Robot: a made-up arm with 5 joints.
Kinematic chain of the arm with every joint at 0, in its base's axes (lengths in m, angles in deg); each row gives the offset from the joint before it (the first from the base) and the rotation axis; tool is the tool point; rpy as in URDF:
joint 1: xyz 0.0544 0 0.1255 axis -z
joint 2: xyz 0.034 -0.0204 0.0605 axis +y
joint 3: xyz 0.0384 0 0.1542 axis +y
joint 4: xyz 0.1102 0 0.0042 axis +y
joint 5: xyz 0.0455 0.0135 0 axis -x
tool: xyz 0 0 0 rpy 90 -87.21 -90
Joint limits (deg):
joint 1: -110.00..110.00
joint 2: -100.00..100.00
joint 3: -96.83..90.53
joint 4: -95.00..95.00
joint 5: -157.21..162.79
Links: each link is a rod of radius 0.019 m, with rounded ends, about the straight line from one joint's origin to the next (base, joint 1, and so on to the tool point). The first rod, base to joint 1, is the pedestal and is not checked.
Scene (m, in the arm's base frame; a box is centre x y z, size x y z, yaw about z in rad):
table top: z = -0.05
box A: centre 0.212 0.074 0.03 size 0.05 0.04 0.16 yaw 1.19
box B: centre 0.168 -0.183 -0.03 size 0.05 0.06 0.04 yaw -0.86
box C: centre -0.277 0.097 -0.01 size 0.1 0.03 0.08 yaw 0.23
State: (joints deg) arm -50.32 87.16 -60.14 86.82 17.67
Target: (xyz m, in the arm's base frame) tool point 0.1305 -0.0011 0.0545
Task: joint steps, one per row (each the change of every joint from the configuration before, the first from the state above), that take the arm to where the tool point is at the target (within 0.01 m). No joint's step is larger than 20 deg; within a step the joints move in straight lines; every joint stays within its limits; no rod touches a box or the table.
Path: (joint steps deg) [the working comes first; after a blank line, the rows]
Joints at the target: -4.37 100.00 27.69 82.47 17.67
Straight joint move there: touches box A.

1: 16.41 -17.63 -0.66 -0.28 0.61
2: 16.41 -17.64 -0.66 -0.29 0.62
3: 16.41 -17.63 -0.66 -0.28 0.61
4: 16.40 -17.63 -0.66 -0.29 0.61
5: -3.53 7.09 19.80 -3.68 -0.90
6: -3.53 7.09 19.81 -3.68 -0.91
7: -3.53 7.09 19.80 -3.69 -0.90
8: -3.54 7.09 19.81 -3.68 -0.90
9: -3.53 7.09 19.80 -3.68 -0.91
10: -3.53 7.09 19.81 -3.68 -0.90
11: 0.50 13.61 -9.45 6.29 0.99
12: 0.50 13.61 -9.46 6.30 0.99
13: 0.51 13.61 -9.45 6.29 0.99

